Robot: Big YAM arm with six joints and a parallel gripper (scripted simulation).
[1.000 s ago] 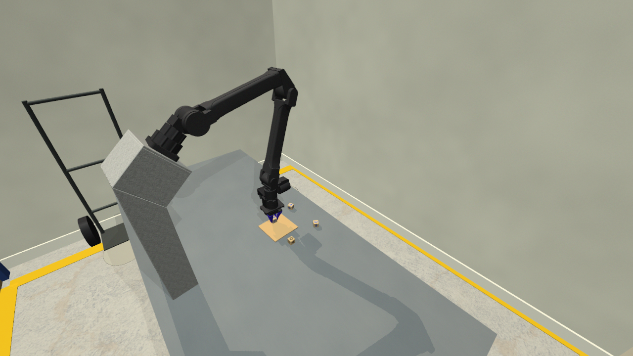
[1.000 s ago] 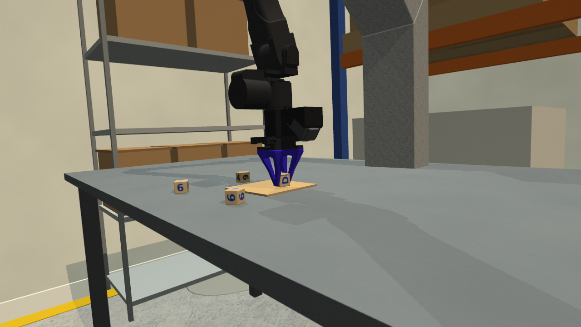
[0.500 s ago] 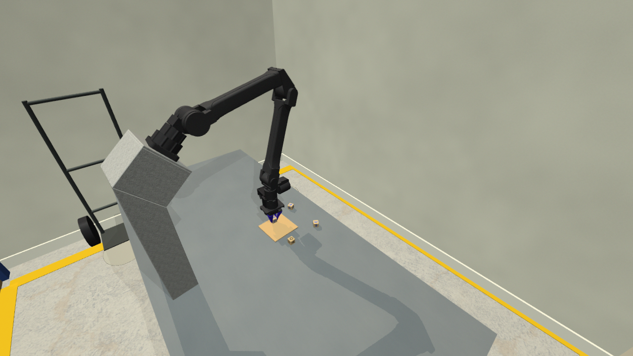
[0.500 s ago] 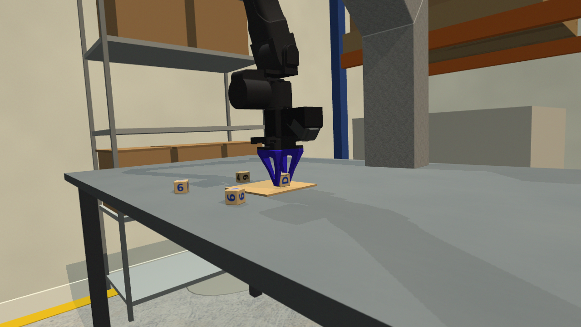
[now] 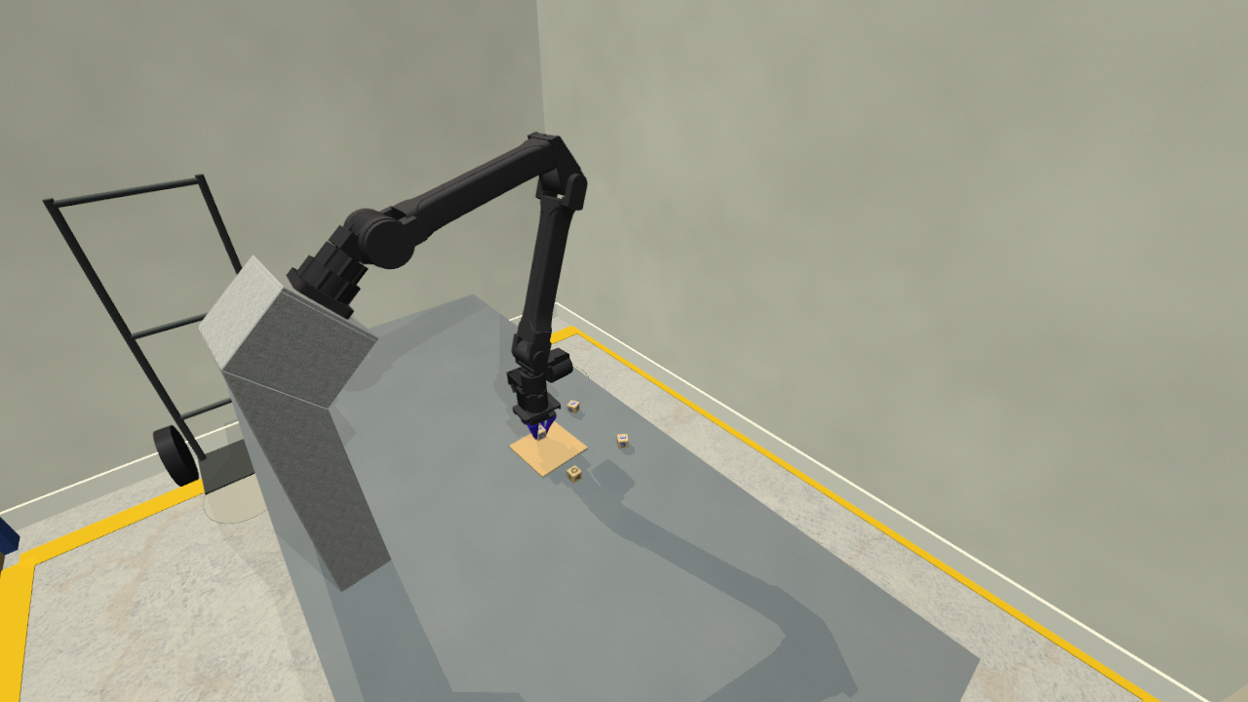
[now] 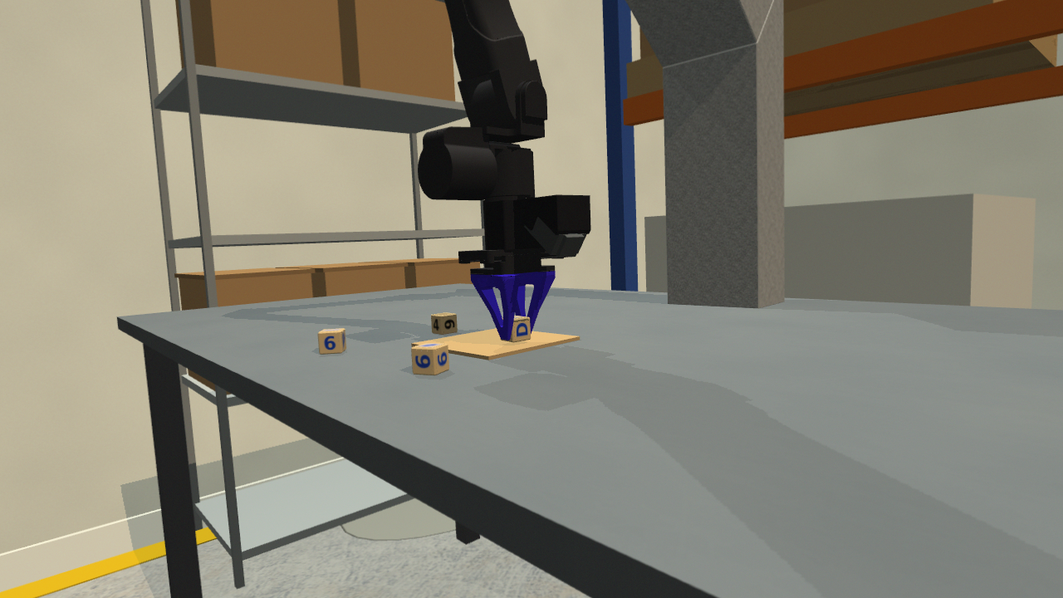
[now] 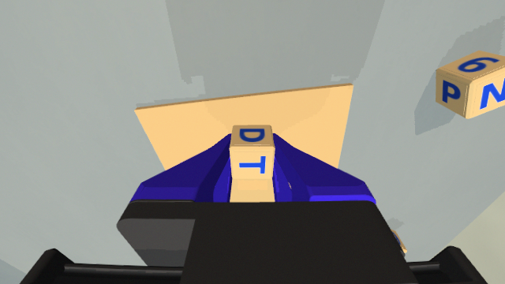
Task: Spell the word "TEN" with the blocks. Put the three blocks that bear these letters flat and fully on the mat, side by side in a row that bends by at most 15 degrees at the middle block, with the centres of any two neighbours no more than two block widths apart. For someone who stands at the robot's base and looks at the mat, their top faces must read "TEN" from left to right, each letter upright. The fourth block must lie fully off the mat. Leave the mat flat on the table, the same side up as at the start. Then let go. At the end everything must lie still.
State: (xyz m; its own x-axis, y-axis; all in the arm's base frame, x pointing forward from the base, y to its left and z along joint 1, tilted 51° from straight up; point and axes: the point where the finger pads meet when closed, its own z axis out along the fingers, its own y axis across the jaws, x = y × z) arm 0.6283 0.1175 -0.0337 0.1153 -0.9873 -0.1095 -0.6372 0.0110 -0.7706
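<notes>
My hand is 40 mm to the left of the tan mat, 20 mm above it and 10 mm short of it.
</notes>
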